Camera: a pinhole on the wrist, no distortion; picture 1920 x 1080 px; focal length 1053.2 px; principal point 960.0 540.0 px. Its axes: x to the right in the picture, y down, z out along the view. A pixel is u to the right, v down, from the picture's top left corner.
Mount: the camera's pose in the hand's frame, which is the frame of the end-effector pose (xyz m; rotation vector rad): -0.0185 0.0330 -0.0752 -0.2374 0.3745 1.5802
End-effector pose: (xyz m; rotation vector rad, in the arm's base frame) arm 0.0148 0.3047 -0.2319 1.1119 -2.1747 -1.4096
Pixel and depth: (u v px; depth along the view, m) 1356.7 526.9 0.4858
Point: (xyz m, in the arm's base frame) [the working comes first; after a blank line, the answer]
In the camera's frame: 0.1830 -0.0060 0.4858

-0.3545 0.5632 -0.0356
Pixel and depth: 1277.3 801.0 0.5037
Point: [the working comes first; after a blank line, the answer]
In the camera's frame: 0.1518 0.1248 0.5037

-0.2870 0.6790 -0.0573
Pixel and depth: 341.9 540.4 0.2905
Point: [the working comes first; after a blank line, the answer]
In the camera's frame: -0.1705 0.0001 0.2905

-0.1481 0.4533 -0.3649
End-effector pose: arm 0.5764 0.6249 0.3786 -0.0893 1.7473 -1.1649
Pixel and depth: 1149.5 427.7 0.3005
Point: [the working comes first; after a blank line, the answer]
In the camera's frame: 0.0541 -0.0320 0.3005

0.7772 0.5948 0.2030
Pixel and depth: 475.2 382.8 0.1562
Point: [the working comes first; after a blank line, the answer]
In the camera's frame: -0.0719 -0.0233 0.1562

0.6477 0.5664 0.3415
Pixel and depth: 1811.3 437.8 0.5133
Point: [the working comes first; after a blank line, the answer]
In the camera's frame: 0.4149 -0.0498 0.5133

0.9889 0.7689 -0.1143
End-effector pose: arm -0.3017 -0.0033 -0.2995 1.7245 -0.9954 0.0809
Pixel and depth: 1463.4 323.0 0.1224
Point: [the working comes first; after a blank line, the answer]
In the camera's frame: 0.0585 -0.0252 0.1224

-0.3850 -0.0296 -0.1962
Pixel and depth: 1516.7 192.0 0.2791
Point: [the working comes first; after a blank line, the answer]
In the camera's frame: 0.1475 -0.0922 0.2791

-0.4716 -0.1664 -0.0925
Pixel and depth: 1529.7 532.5 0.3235
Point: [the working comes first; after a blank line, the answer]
In the camera's frame: 0.1750 -0.0023 0.3235

-0.5702 -0.1505 -0.1213
